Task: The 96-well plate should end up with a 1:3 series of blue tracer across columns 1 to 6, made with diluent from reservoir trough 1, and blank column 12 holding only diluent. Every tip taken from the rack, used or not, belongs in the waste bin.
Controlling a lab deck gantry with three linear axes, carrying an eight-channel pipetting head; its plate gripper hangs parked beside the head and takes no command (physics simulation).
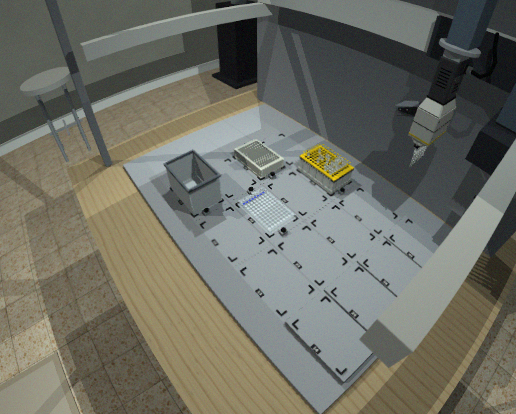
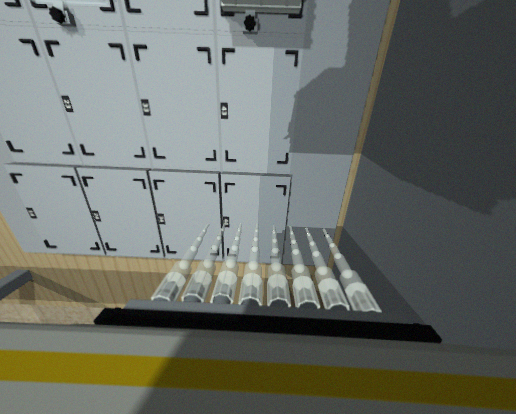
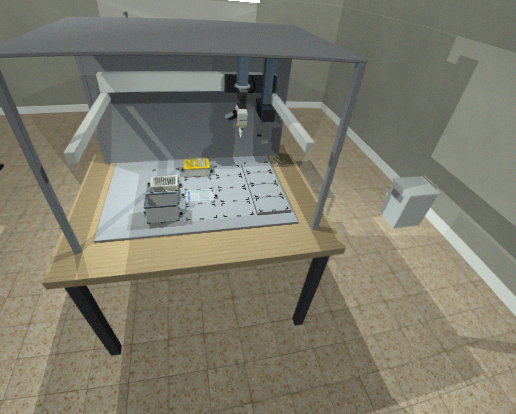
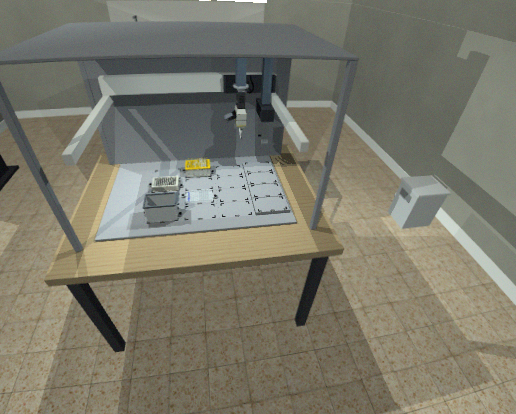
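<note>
The pipetting head (image 1: 433, 120) (image 3: 242, 117) (image 4: 241, 117) is high at the back right, with a row of clear tips (image 1: 417, 155) (image 2: 253, 265) (image 3: 241, 133) (image 4: 240, 133); no blue shows in them. The plate gripper (image 3: 267, 147) (image 4: 268, 147) hangs open and empty at its right. The 96-well plate (image 1: 270, 212) (image 3: 201, 196) (image 4: 201, 195) has one blue end column; other wells look pale, their contents unclear. The yellow-topped tip rack (image 1: 325, 170) (image 3: 196, 164) (image 4: 198, 165) has empty places. The reservoir (image 1: 272, 168) (image 3: 164, 182) (image 4: 165, 183) stands behind the waste bin (image 1: 200, 195) (image 3: 163, 214) (image 4: 162, 214).
The deck (image 1: 300, 280) (image 2: 180, 90) has marked positions, raised panels at its right end and small black knobs beside the labware. The gantry's side rail (image 1: 440, 280) (image 3: 294, 125) (image 4: 290, 125) runs along the right. A frame post (image 3: 337, 150) (image 4: 332, 150) stands at the front right.
</note>
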